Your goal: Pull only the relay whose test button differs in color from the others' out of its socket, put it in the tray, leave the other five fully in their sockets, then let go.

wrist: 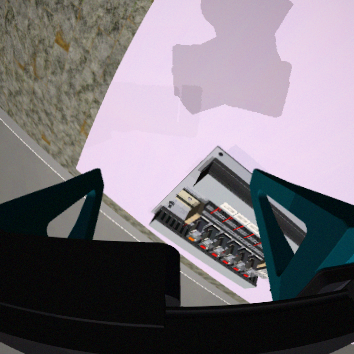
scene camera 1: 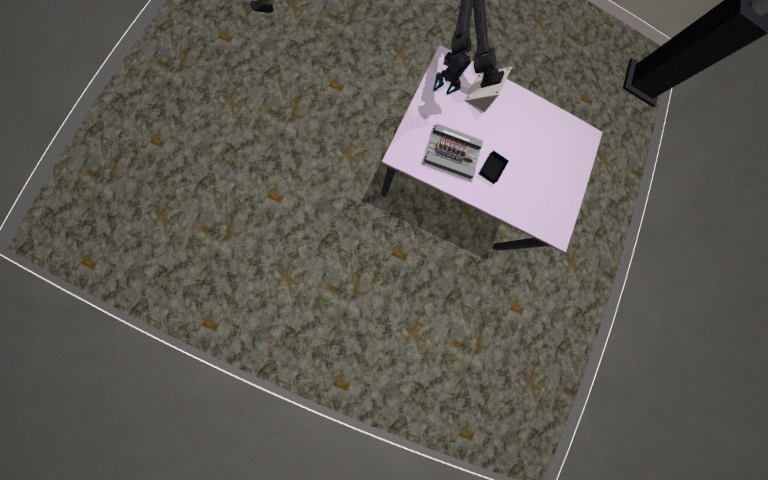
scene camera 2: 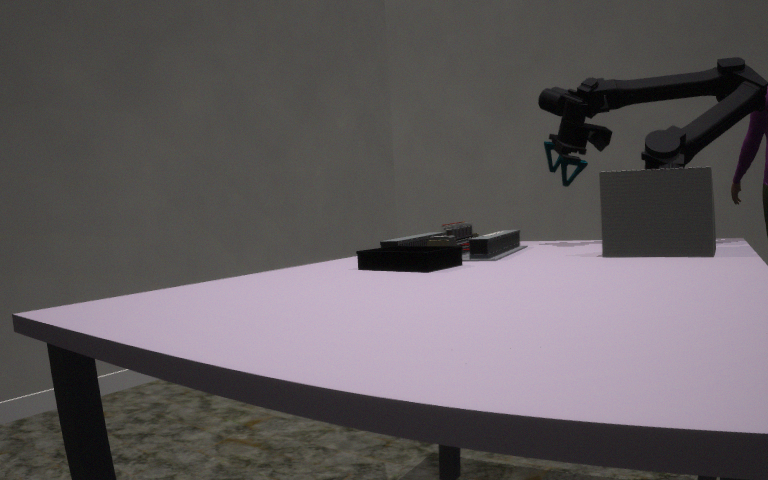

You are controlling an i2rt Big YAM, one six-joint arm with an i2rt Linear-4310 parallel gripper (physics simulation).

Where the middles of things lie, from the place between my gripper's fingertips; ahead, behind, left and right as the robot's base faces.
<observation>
Right now my hand is 19 cm short of the grey panel (wrist: 181,210), 22 cm to the right of it and 16 cm above it.
</observation>
